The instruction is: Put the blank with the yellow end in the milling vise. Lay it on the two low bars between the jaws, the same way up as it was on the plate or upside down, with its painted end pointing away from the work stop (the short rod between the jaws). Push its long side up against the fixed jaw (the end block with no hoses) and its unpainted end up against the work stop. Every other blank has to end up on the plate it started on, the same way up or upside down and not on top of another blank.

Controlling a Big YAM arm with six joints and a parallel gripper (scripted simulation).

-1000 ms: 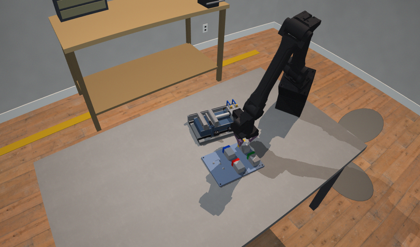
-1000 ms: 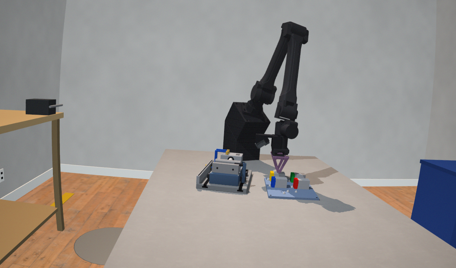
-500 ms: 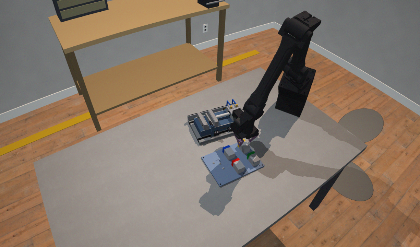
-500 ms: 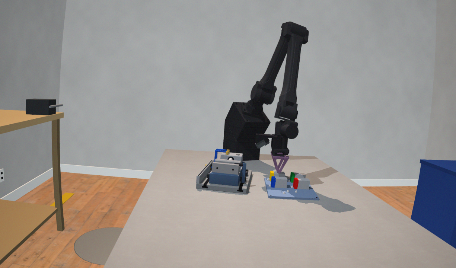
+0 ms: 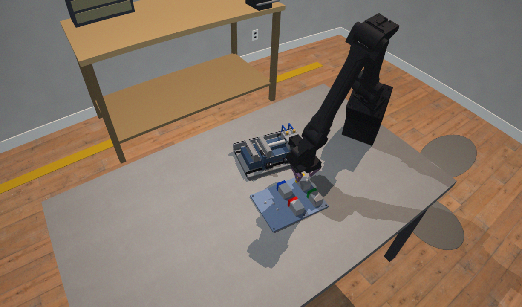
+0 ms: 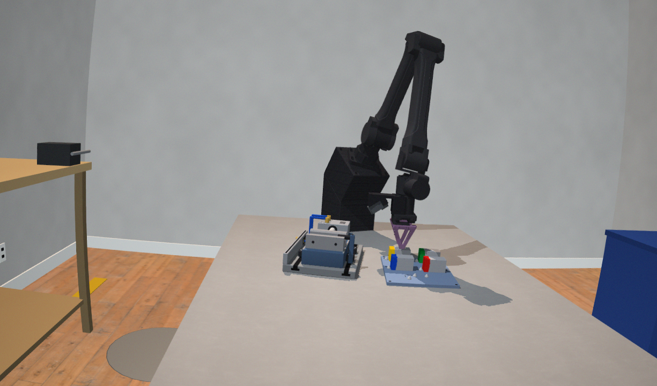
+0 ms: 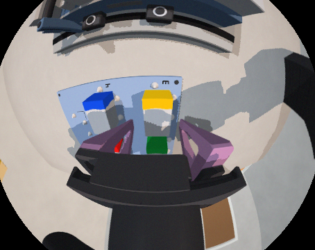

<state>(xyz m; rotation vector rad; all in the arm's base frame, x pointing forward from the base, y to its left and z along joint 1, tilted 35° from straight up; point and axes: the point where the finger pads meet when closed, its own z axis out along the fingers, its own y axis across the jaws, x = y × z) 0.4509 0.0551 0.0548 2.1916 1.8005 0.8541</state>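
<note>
Right now the yellow-ended blank is 30 mm below my hand. From my hand the other things lie so: blue plate: 100 mm ahead, 30 mm to the left, 50 mm below; blue-ended blank: 90 mm ahead, 10 mm to the right, 30 mm below; green-ended blank: 10 mm ahead, 90 mm to the left, 30 mm below.
</note>
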